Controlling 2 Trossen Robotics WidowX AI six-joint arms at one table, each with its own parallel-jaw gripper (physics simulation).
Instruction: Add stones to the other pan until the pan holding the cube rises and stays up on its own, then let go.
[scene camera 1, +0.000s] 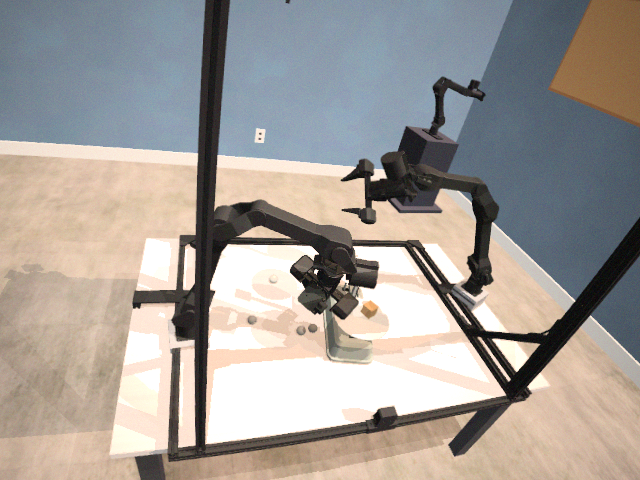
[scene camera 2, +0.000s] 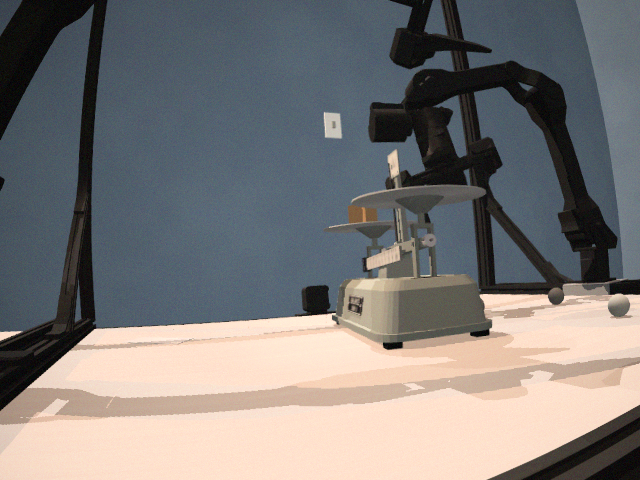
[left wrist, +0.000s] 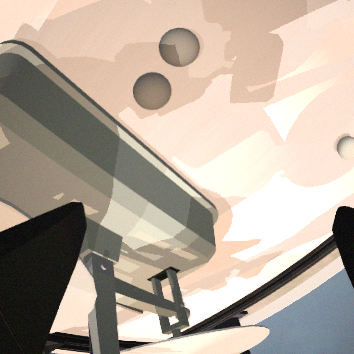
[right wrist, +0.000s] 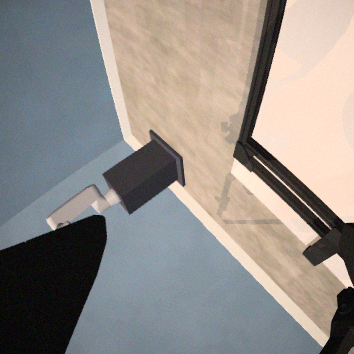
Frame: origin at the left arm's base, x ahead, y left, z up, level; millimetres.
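Seen in the pictures: left gripper, fingertip midpoint: (scene camera 2: 457, 217) (left wrist: 215, 218); right gripper, fingertip midpoint: (scene camera 1: 341, 195) (scene camera 2: 504, 11) (right wrist: 230, 233); left arm's base, link origin: (scene camera 1: 188, 330) (scene camera 2: 595, 281); right arm's base, link origin: (scene camera 1: 471, 289).
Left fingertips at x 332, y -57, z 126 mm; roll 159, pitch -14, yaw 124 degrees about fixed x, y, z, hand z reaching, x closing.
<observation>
Offsets run from my left fingertips to a thing's middle. "spot": to the spot under its first point.
In scene camera 1, stones @(dx -40, dy +235, dz -134 mm) (scene camera 1: 273, 278) @(dx -151, dy +72, dz -134 mm) (scene camera 1: 251, 319) @(dx -22, dy +6, dz -134 mm) (scene camera 1: 300, 330) @(dx +16, dy +8, dz -134 mm) (scene camera 1: 312, 328) lie on the table. Two more views show stones (scene camera 2: 556, 296) (scene camera 2: 618, 305) (left wrist: 179, 47) (left wrist: 152, 91) (left wrist: 345, 147). The balance @(dx +125, dy +4, dz -31 mm) (scene camera 1: 351, 351) (scene camera 2: 429, 310) (left wrist: 165, 175) holds an orange cube @(dx +119, dy -75, dz +11 mm) (scene camera 1: 369, 308) (scene camera 2: 361, 214) on its far, lower pan @(spot: dx +161, dy -81, dz -5 mm) (scene camera 2: 336, 227). The near, higher pan @(spot: dx +174, dy +113, dz +6 mm) (scene camera 2: 418, 196) shows no stones; the left arm hides it in scene camera 1. My left gripper (scene camera 1: 323, 295) (left wrist: 215, 218) is open and empty above the balance. My right gripper (scene camera 1: 342, 194) (right wrist: 230, 233) is open and empty, high behind the table.
A black frame (scene camera 1: 310, 438) (right wrist: 260, 115) surrounds the table work area, with an upright post (scene camera 1: 206, 206) at the left. A small black box @(spot: dx +70, dy -317, dz -95 mm) (scene camera 1: 385, 416) (scene camera 2: 315, 298) sits on the frame's front rail. A dark pedestal (scene camera 1: 426, 155) (right wrist: 142, 175) with another arm stands beyond the table.
</observation>
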